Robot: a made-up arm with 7 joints.
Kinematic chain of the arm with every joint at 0, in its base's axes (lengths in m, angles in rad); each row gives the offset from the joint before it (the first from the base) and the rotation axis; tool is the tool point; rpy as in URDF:
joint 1: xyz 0 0 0.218 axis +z
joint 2: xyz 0 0 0 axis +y
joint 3: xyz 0 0 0.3 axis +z
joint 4: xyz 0.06 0 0 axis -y
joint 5: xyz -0.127 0 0.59 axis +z
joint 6: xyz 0 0 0 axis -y
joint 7: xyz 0.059 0 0 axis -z
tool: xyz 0 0 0 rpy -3.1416 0 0
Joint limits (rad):
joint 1: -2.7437..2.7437
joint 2: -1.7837..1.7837
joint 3: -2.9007..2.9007
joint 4: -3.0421..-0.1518
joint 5: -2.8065..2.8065
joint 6: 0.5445..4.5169
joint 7: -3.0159..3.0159
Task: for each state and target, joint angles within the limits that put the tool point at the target. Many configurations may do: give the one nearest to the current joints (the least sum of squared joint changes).
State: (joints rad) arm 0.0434 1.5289 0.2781 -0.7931 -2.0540 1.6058 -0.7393
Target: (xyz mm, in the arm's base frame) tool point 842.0 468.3 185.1
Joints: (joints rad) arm 0.3849 1.3135 0.4020 -0.5629 -2.0527 1.5875 -0.7393
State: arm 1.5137 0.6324 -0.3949 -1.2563 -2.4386 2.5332 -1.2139
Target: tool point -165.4 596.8 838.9
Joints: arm 1.8597 0.0850 -0.0805 -1.0773 -2.4187 2.6253 -1.2139
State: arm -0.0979 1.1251 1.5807 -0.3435 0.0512 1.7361 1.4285
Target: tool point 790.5 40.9 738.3
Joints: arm -0.5523 0.9734 1.7117 -0.8329 0.0510 1.5885 1.4285
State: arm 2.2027 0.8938 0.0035 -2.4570 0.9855 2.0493 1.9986
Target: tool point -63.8 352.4 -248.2
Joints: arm 2.1135 0.7646 -0.1809 -2.4526 0.9926 2.0733 1.9986
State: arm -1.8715 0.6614 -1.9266 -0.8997 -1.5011 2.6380 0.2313
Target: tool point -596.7 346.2 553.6
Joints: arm -2.2315 0.5880 -1.8039 -1.7247 -1.5709 2.6451 0.2313
